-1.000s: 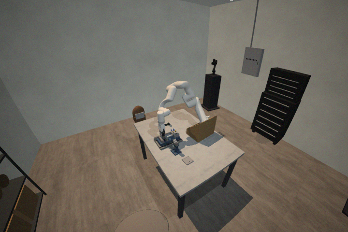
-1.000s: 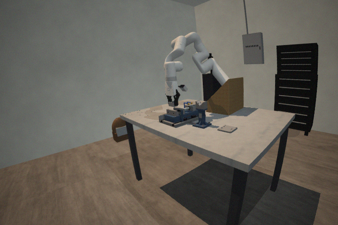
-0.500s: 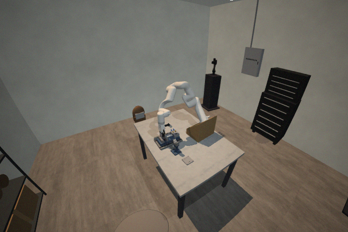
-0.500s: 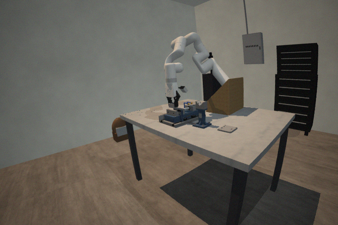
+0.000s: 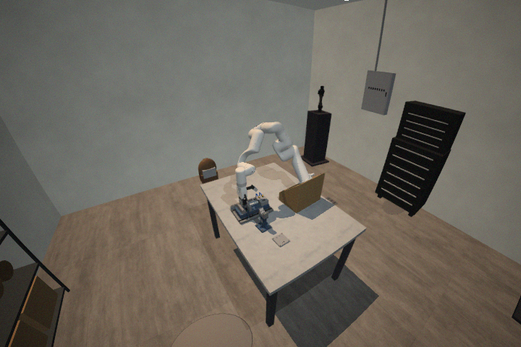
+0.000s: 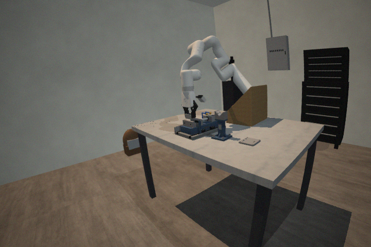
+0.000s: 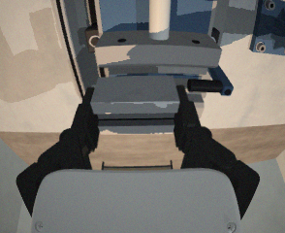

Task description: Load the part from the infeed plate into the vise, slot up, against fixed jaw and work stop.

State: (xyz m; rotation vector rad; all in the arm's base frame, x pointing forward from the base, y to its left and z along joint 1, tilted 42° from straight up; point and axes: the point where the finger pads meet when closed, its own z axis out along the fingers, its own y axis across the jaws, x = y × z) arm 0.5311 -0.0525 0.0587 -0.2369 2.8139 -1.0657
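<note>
My hand is right at the part. From my hand the other things lie so: moving jaw: 50 mm below, 30 mm behind, 20 mm to the left; air cylinder rod: 90 mm behind, 50 mm below, 10 mm to the left; work stop: 70 mm to the left, 40 mm below, 10 mm behind.
</note>
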